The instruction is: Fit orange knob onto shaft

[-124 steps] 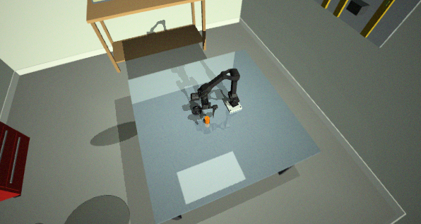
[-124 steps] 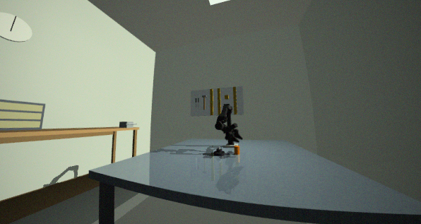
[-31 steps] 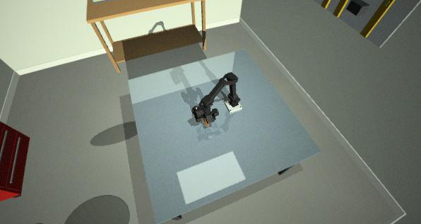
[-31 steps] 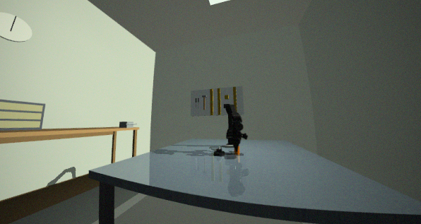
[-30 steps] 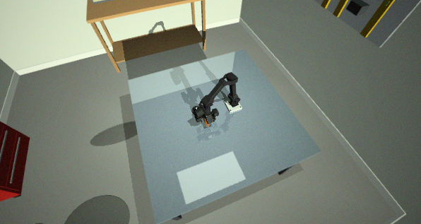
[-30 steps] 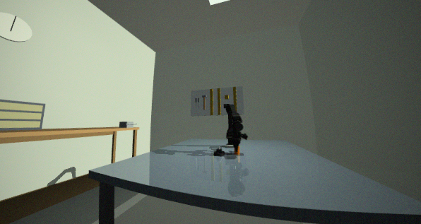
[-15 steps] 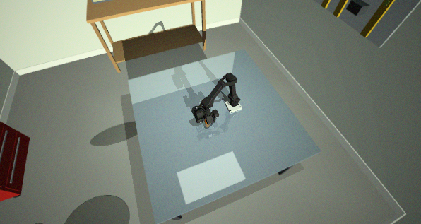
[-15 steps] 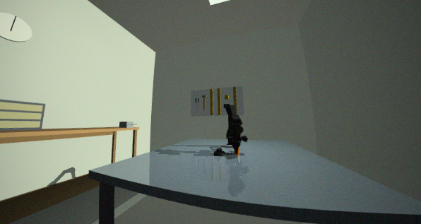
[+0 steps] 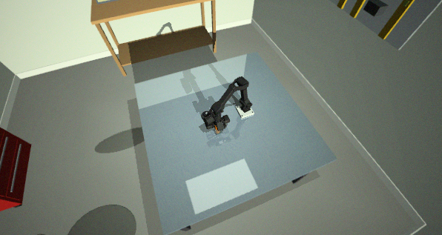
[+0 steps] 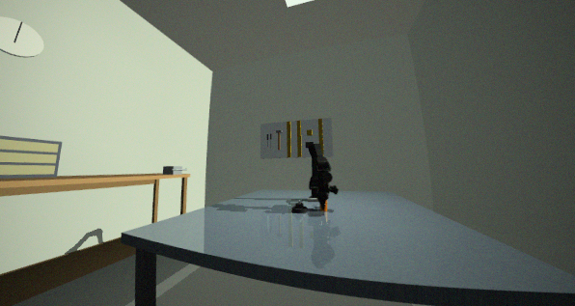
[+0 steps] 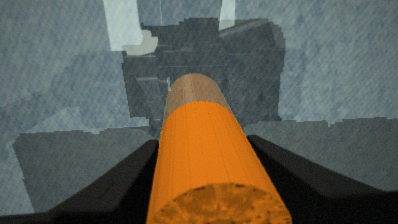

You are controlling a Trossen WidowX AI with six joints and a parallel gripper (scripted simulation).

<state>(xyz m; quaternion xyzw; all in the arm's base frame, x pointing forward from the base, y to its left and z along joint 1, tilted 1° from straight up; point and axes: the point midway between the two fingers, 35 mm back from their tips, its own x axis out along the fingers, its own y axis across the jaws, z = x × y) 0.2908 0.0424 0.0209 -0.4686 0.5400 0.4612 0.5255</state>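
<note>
Now: gripper tip 30 mm short of the dark round pedestal, 140 mm to the left of it and 20 mm below it. Also, from my gripper tip: orange knob 30 mm above.
</note>
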